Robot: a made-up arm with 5 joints. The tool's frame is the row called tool. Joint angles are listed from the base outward.
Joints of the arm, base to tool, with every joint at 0 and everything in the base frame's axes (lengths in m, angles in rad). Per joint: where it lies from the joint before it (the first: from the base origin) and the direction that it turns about. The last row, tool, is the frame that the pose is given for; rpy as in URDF.
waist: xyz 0 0 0.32 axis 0 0 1
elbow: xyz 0 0 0 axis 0 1 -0.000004
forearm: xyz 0.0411 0 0.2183 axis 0 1 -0.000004
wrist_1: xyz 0.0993 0 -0.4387 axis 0 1 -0.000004
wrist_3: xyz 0.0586 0 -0.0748 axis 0 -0.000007 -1
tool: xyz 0 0 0 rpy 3.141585 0 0
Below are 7 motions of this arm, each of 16 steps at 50 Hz.
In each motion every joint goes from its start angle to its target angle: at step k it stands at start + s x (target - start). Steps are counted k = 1, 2, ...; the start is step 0. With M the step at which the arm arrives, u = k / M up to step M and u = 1 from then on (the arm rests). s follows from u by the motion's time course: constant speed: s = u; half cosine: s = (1 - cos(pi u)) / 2; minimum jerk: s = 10 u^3 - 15 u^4 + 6 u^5.
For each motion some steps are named. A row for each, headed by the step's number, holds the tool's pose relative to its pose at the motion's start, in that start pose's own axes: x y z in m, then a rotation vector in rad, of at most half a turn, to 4 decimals.
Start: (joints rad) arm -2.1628 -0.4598 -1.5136 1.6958 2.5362
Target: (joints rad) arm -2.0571 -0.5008 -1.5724 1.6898 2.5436
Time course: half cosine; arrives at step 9
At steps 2, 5, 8, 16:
2: -0.0010 0.0050 -0.0057 0.0042 -0.0121 -0.0110
5: -0.0036 0.0249 -0.0284 0.0197 -0.0618 -0.0548
8: -0.0040 0.0410 -0.0469 0.0307 -0.1033 -0.0899
16: -0.0039 0.0422 -0.0484 0.0315 -0.1066 -0.0926

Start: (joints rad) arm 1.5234 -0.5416 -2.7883 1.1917 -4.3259
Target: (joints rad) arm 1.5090 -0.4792 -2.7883 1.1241 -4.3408
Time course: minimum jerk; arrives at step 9
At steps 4, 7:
4: 0.0000 0.0032 0.0162 0.0037 0.0037 -0.0090
7: 0.0005 0.0079 0.0376 0.0086 0.0086 -0.0209

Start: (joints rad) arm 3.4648 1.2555 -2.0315 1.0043 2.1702
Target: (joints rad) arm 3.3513 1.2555 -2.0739 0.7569 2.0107
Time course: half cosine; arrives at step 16
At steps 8, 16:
8: 0.0238 -0.0311 -0.0180 0.1181 -0.0844 -0.0235
16: 0.0511 -0.0601 -0.0370 0.2464 -0.1519 -0.0449

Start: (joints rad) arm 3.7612 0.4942 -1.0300 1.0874 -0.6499
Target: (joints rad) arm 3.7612 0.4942 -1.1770 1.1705 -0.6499
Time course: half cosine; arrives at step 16
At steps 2, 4, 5, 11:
2: 0.0007 0.0005 -0.0026 -0.0015 0.0019 0.0000
4: 0.0025 0.0019 -0.0099 -0.0057 0.0075 0.0000
5: 0.0037 0.0028 -0.0151 -0.0086 0.0113 0.0000
11: 0.0112 0.0085 -0.0533 -0.0301 0.0396 0.0000

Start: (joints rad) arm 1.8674 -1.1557 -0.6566 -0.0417 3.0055
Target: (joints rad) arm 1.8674 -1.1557 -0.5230 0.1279 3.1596
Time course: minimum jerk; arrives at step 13
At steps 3, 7, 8, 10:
3: 0.0069 0.0009 0.0024 -0.0033 0.0253 0.0130
7: 0.0473 0.0065 0.0139 -0.0159 0.1727 0.0879
8: 0.0589 0.0081 0.0164 -0.0175 0.2143 0.1088
10: 0.0766 0.0105 0.0198 -0.0182 0.2773 0.1402

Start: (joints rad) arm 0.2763 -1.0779 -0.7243 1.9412 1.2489
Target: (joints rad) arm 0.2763 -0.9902 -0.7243 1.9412 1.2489
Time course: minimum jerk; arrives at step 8
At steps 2, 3, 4, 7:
2: 0.0008 -0.0025 0.0022 -0.0086 -0.0029 0.0000
3: 0.0022 -0.0066 0.0059 -0.0229 -0.0076 0.0000
4: 0.0040 -0.0119 0.0108 -0.0416 -0.0139 0.0000
7: 0.0076 -0.0229 0.0219 -0.0819 -0.0273 0.0000

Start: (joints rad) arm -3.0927 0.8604 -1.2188 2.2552 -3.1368
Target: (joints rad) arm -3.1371 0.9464 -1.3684 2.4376 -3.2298
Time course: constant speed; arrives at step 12
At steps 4, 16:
4: 0.0063 -0.0053 -0.0082 -0.0143 0.0395 -0.0360
16: 0.0190 -0.0169 -0.0239 -0.0461 0.1170 -0.1096

